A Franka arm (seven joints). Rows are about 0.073 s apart.
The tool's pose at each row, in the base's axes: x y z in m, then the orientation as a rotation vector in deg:
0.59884 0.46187 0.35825 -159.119 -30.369 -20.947
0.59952 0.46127 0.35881 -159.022 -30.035 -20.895
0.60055 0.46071 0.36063 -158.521 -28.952 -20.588
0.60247 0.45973 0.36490 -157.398 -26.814 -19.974
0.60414 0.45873 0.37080 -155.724 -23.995 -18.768
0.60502 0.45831 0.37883 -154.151 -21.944 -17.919
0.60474 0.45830 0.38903 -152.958 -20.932 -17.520
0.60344 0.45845 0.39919 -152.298 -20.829 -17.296
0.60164 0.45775 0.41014 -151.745 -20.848 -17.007
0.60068 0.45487 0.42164 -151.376 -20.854 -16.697
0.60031 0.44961 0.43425 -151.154 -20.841 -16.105
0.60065 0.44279 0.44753 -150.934 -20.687 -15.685
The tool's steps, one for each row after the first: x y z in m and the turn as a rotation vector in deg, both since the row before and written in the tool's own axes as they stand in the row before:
0.00059 0.00067 -0.00058 0.130 0.035 0.235
0.00129 0.00047 -0.00167 0.628 0.068 0.779
0.00271 0.00053 -0.00391 1.352 0.157 1.550
0.00297 -0.00016 -0.00546 2.021 -0.020 2.122
0.00296 -0.00193 -0.00728 1.782 0.071 1.561
0.00250 -0.00373 -0.00916 1.273 0.129 0.775
0.00153 -0.00439 -0.00913 0.688 -0.009 0.109
0.00109 -0.00423 -0.01023 0.592 -0.095 0.034
0.00156 -0.00242 -0.01154 0.417 -0.143 0.048
0.00189 -0.00073 -0.01352 0.326 -0.361 0.111
0.00232 0.00047 -0.01474 0.296 -0.219 0.181

